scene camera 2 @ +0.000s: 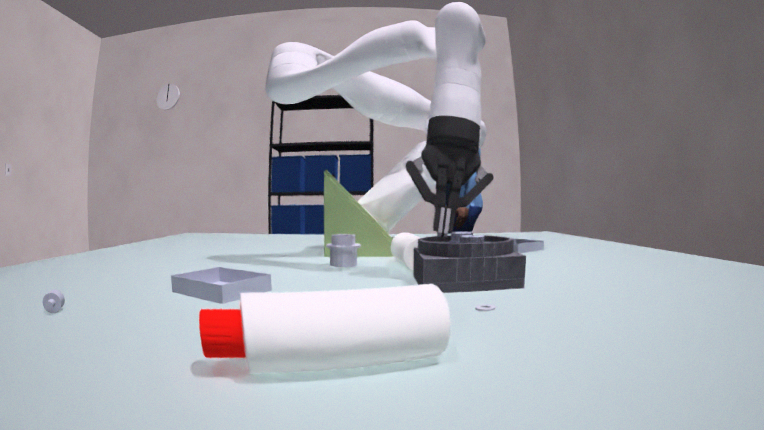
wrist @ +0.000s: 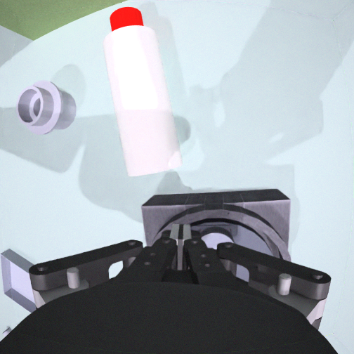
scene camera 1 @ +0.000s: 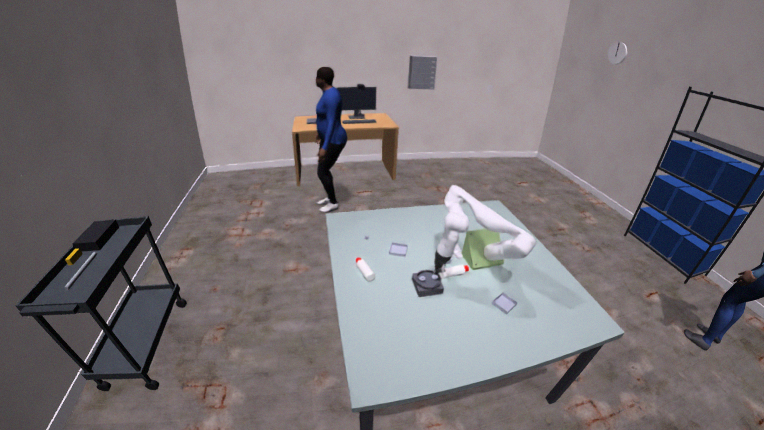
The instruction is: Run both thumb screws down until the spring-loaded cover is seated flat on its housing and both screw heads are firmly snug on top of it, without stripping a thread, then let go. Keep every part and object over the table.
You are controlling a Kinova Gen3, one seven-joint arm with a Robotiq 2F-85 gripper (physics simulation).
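Where they show: gripper, fingertip midpoint: [scene camera 2: 441,236] [scene camera 1: 435,273]; arm's base, origin of the base link: [scene camera 2: 371,218] [scene camera 1: 491,252].
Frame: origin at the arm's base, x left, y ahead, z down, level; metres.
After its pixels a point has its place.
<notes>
The dark square housing [scene camera 1: 428,292] @[z 0.044, x 0.171, y 0.420 m] [scene camera 2: 470,271] @[z 0.044, x 0.099, y 0.466 m] [wrist: 272,211] stands on the table with a raised round rim. The blue-grey cover [wrist: 256,243] lies inside the rim; whether it is seated flat cannot be told. Two pale screw heads, one screw head [scene camera 1: 422,277] @[z 0.007, x 0.104, y 0.433 m] and another screw head [scene camera 1: 434,277] @[z 0.007, x 0.115, y 0.375 m], show on it. In the wrist view one knurled screw head [wrist: 217,238] shows right of the fingertips; the other is hidden. My gripper [scene camera 1: 439,272] @[z 0.012, x 0.085, y 0.360 m] [scene camera 2: 443,233] @[z 0.012, x 0.085, y 0.360 m] [wrist: 181,235] is shut and empty, pointing down, its tips near the rim, beside that screw head.
A white bottle [scene camera 1: 454,271] @[z 0.026, x 0.075, y 0.249 m] [wrist: 142,100] lies beside the housing, near a flanged bushing [scene camera 2: 343,257] @[z 0.052, x -0.051, y 0.254 m] [wrist: 61,107] and green wedge [scene camera 1: 483,246] @[z -0.028, x -0.025, y 0.042 m] [scene camera 2: 347,224] @[z 0.007, x -0.048, y 0.127 m]. Another bottle [scene camera 1: 365,269] @[z 0.020, x -0.016, y 0.688 m] [scene camera 2: 342,328] @[z 0.035, x -0.036, y 0.707 m], two trays, including one tray [scene camera 2: 221,291] @[z 0.055, x -0.168, y 0.533 m], a flat ring and a small knob [scene camera 2: 53,302] @[z 0.056, x -0.322, y 0.636 m] are on the table.
</notes>
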